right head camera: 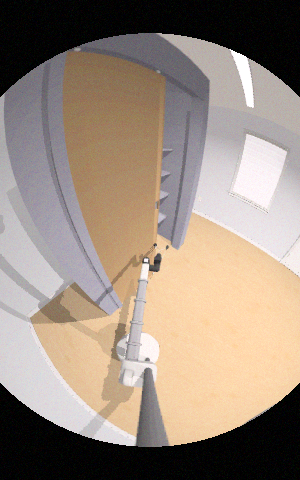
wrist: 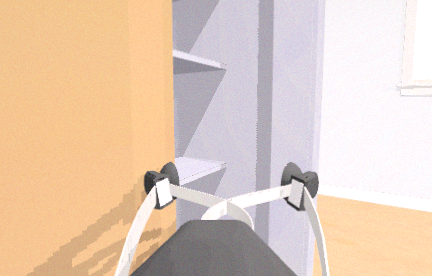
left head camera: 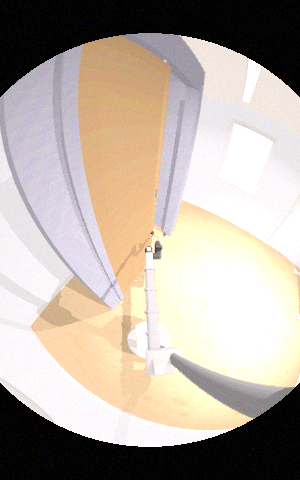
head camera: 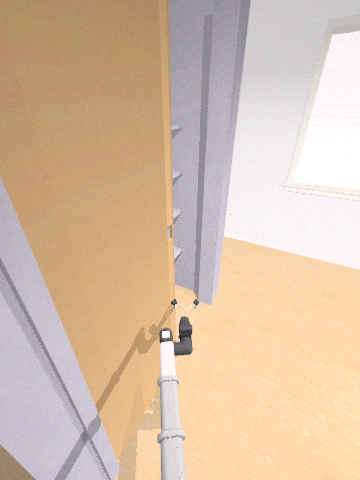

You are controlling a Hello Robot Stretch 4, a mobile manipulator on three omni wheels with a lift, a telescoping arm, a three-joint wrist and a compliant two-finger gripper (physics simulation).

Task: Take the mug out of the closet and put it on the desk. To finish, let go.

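Places are measured from the robot's base along level axes (x ahead, y left, z up), in millimetres.
Pixels of known places: gripper, fingertip midpoint: (right head camera: 161,243) (wrist: 230,177) (left head camera: 158,231) (head camera: 185,299).
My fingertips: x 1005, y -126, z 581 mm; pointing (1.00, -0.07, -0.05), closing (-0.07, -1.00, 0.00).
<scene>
Behind a point stands the place of what it marks.
The closet is a tall lavender-grey cabinet (head camera: 215,175) {x 1513, y -385, z 1143 mm} (left head camera: 172,150) {x 1688, y -301, z 1264 mm} (right head camera: 192,165) {x 1504, y -397, z 1278 mm} (wrist: 295,100) {x 1515, y -382, z 669 mm} with a wooden sliding door (head camera: 100,175) {x 721, y 147, z 1366 mm} (left head camera: 120,140) {x 701, y 160, z 1462 mm} (right head camera: 112,150) {x 709, y 155, z 1475 mm} (wrist: 75,100) {x 946, y -10, z 655 mm}. A narrow gap stands open at the door's right edge, and parts of several shelves show in it. My gripper (head camera: 185,303) {x 1004, y -126, z 581 mm} (left head camera: 158,233) {x 1004, y -126, z 581 mm} (right head camera: 161,246) {x 1004, y -126, z 581 mm} (wrist: 230,177) {x 1004, y -126, z 581 mm} is open and empty, low in front of this gap. In the wrist view its left fingertip overlaps the door's edge and its right fingertip overlaps the closet's right side panel. The mug and the desk do not show in these views.
The closet's left side panel (head camera: 45,340) {x 469, y 286, z 1042 mm} (left head camera: 37,150) {x 408, y 346, z 1512 mm} (right head camera: 30,150) {x 413, y 342, z 1569 mm} stands left of the door. A wall with a window (head camera: 330,115) {x 2228, y -1584, z 1441 mm} (left head camera: 246,157) {x 2093, y -1778, z 1435 mm} (right head camera: 259,172) {x 2093, y -1777, z 1381 mm} is at the right. Wooden floor (head camera: 280,350) {x 1010, y -839, z -27 mm} (left head camera: 225,300) {x 318, y -1085, z -27 mm} (right head camera: 225,310) {x 474, y -1065, z -27 mm} stretches right of the arm.
</scene>
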